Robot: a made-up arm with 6 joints. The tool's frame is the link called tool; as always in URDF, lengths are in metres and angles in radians. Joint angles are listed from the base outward.
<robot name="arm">
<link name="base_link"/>
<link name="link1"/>
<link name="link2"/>
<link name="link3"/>
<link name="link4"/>
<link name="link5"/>
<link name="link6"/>
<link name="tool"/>
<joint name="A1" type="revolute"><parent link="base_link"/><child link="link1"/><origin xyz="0.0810 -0.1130 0.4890" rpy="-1.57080 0.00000 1.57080"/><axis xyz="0 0 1"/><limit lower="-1.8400" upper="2.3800"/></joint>
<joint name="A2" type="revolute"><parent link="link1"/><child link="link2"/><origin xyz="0.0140 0.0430 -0.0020" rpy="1.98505 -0.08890 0.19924"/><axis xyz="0 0 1"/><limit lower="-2.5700" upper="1.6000"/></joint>
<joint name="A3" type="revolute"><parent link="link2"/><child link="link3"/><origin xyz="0.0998 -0.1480 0.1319" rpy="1.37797 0.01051 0.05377"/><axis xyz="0 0 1"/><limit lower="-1.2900" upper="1.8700"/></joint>
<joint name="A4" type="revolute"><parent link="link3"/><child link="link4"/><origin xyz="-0.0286 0.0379 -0.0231" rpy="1.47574 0.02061 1.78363"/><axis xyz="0 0 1"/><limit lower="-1.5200" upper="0.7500"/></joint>
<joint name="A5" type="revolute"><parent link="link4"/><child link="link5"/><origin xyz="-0.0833 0.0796 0.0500" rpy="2.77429 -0.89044 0.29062"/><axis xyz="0 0 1"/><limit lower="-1.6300" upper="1.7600"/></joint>
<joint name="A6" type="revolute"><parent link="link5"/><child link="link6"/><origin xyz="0.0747 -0.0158 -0.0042" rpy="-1.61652 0.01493 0.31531"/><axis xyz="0 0 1"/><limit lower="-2.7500" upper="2.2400"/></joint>
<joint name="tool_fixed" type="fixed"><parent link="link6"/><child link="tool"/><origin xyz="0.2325 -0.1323 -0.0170" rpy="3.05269 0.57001 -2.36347"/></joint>
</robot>
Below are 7 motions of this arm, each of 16 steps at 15 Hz.
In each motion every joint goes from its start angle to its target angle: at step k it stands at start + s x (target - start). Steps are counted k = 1, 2, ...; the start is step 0. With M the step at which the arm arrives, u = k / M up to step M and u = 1 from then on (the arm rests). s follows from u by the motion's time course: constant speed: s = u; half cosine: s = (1 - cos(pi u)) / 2; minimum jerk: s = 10 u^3 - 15 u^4 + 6 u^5.
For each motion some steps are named. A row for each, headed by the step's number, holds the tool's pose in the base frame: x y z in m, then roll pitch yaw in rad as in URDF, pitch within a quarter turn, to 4 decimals.
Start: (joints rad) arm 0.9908 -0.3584 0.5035 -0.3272 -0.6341 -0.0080
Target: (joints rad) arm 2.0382 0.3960 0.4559 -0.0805 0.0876 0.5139
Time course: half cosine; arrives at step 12
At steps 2, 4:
2: 0.4971 0.1605 0.5774 -1.4064 -0.7536 -1.9210
4: 0.4934 0.1926 0.4432 -1.6636 -1.0583 -1.6544

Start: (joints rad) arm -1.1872 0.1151 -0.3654 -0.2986 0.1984 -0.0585
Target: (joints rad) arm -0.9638 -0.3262 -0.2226 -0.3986 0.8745 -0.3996
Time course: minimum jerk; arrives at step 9
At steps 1, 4, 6, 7, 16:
1: 0.1881 -0.1221 0.9216 -0.7026 0.2432 -0.7862
4: 0.1710 -0.1041 0.8595 -0.6161 0.0977 -0.7955
6: 0.1559 -0.0921 0.7925 -0.5651 -0.0874 -0.7858
7: 0.1516 -0.0904 0.7699 -0.5593 -0.1568 -0.7755
16: 0.1494 -0.0900 0.7571 -0.5591 -0.1977 -0.7675

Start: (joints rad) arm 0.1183 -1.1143 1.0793 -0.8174 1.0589 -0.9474
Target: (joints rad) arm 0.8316 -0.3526 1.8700 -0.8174 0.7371 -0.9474
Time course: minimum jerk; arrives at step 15
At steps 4, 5, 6, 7, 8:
4: 0.0804 -0.0893 0.5401 0.2728 -0.8449 -1.7389
5: 0.0795 -0.0943 0.5340 0.2948 -0.8036 -1.6758
6: 0.0793 -0.1011 0.5266 0.3091 -0.7514 -1.5908
7: 0.0802 -0.1096 0.5186 0.3121 -0.6894 -1.4904
8: 0.0820 -0.1191 0.5104 0.3047 -0.6195 -1.3858

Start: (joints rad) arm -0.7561 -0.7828 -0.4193 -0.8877 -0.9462 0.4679
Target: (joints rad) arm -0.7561 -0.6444 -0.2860 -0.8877 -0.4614 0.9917
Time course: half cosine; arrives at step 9
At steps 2, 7, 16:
2: 0.6305 -0.1081 0.7643 -1.8396 -0.4313 -2.2486
7: 0.6337 0.0206 0.7269 -1.8003 -0.7882 -2.0825
16: 0.6312 0.0372 0.7191 -1.7838 -0.8449 -2.0764

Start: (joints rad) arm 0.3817 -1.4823 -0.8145 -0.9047 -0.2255 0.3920
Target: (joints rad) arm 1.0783 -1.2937 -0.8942 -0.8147 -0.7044 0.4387
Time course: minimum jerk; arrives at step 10
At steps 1, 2, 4, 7, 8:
1: 0.5942 -0.1452 0.4357 0.8831 -0.6123 1.6036
2: 0.5991 -0.1446 0.4402 0.8627 -0.5855 1.6153
4: 0.6230 -0.1382 0.4628 0.7673 -0.4418 1.6703
7: 0.6618 -0.1105 0.4999 0.6255 -0.1451 1.7634
8: 0.6682 -0.1028 0.5055 0.6037 -0.0841 1.7816

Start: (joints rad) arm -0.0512 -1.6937 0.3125 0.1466 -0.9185 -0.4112
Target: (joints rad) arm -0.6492 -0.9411 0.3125 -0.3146 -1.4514 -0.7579
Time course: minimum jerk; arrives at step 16
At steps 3, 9, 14, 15, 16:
3: 0.2030 -0.4024 0.8050 -1.6690 0.4610 3.0087
9: 0.2379 -0.4386 0.6597 -2.1435 0.5940 2.8244
14: 0.2491 -0.4210 0.5703 -2.5356 0.6119 2.5806
15: 0.2493 -0.4198 0.5671 -2.5511 0.6104 2.5702
16: 0.2494 -0.4196 0.5667 -2.5536 0.6101 2.5685

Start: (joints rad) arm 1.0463 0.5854 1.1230 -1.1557 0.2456 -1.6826
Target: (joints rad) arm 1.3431 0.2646 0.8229 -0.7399 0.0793 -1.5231
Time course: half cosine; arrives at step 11
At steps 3, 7, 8, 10, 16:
3: 0.2624 -0.1901 0.4577 -0.1919 0.2343 -0.0910
7: 0.2795 -0.1623 0.5099 -0.5701 0.2766 -0.2658
8: 0.2825 -0.1530 0.5200 -0.6593 0.2710 -0.3178
10: 0.2861 -0.1397 0.5315 -0.7723 0.2533 -0.3880
16: 0.2865 -0.1378 0.5329 -0.7872 0.2501 -0.3976

